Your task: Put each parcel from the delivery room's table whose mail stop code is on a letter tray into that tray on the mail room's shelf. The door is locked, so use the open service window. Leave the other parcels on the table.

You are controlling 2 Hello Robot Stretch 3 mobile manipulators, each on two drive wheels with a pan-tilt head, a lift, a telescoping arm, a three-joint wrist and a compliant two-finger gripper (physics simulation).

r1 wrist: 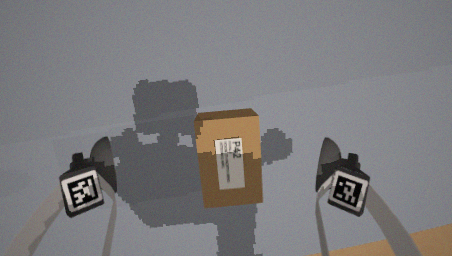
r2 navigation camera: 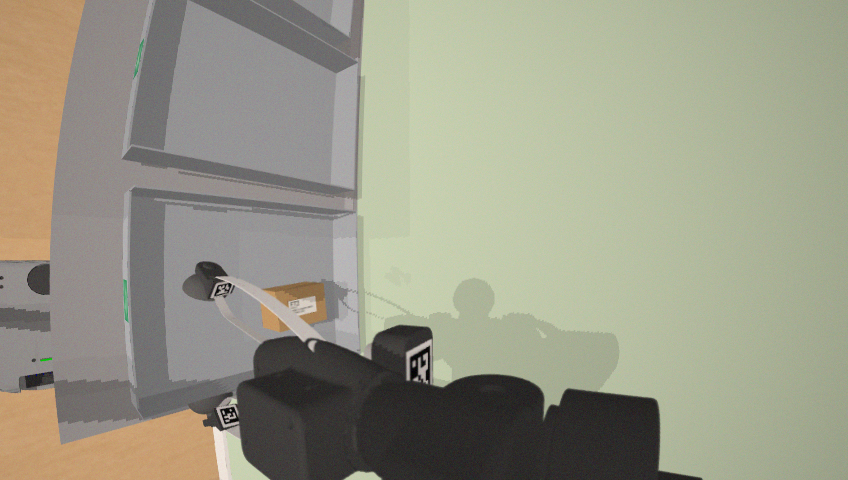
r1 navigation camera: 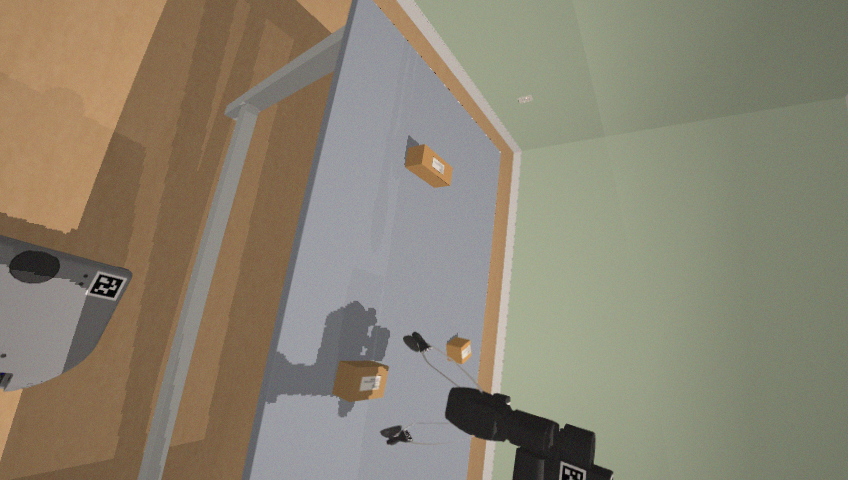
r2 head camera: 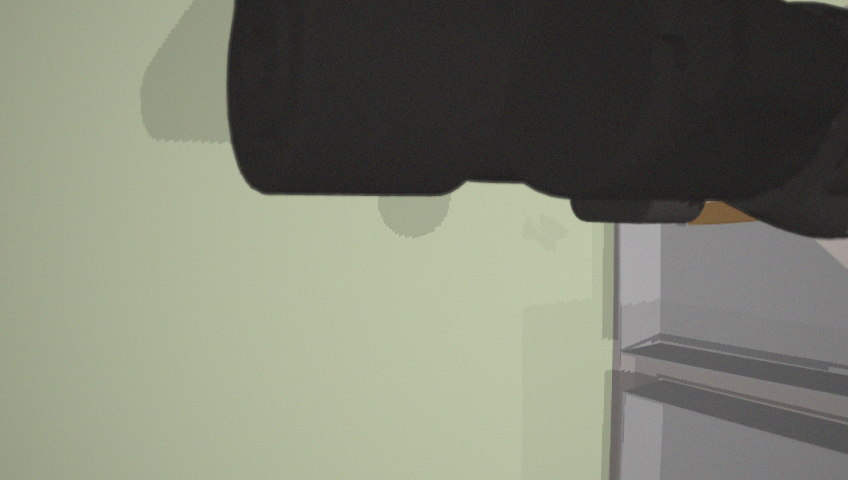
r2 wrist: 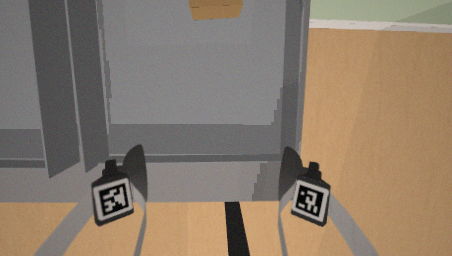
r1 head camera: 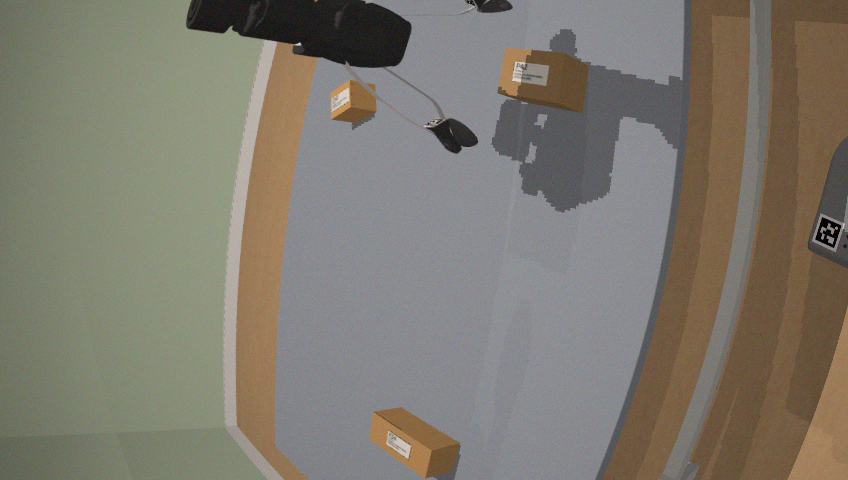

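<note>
The parcel marked P42 (r1 head camera: 566,83) (r1 navigation camera: 349,380) (r1 wrist: 231,127) lies on the grey table (r1 head camera: 380,267) (r1 navigation camera: 440,255). My r1 gripper (r1 head camera: 471,70) (r1 navigation camera: 406,388) (r1 wrist: 216,165) is open above the table, its fingers wide apart on either side of the parcel in the wrist view, not touching it. A small parcel (r1 head camera: 361,102) (r1 navigation camera: 457,352) and a long parcel (r1 head camera: 443,457) (r1 navigation camera: 420,159) also lie there; their codes are too small to read surely. In the mail room, a parcel (r2 navigation camera: 296,291) (r2 wrist: 216,11) lies in the end tray (r2 navigation camera: 146,237) (r2 wrist: 195,140). My r2 gripper (r2 navigation camera: 207,344) (r2 wrist: 214,172) is open near that tray's front.
Another tray (r2 navigation camera: 153,101) (r2 wrist: 52,100) stands beside the end tray on the shelf (r2 navigation camera: 89,178) (r2 wrist: 200,187). Green labels (r2 navigation camera: 125,300) on the trays are seen edge-on and unreadable. A green wall (r1 head camera: 119,208) (r1 navigation camera: 684,267) (r2 navigation camera: 595,178) runs close by the table and shelf.
</note>
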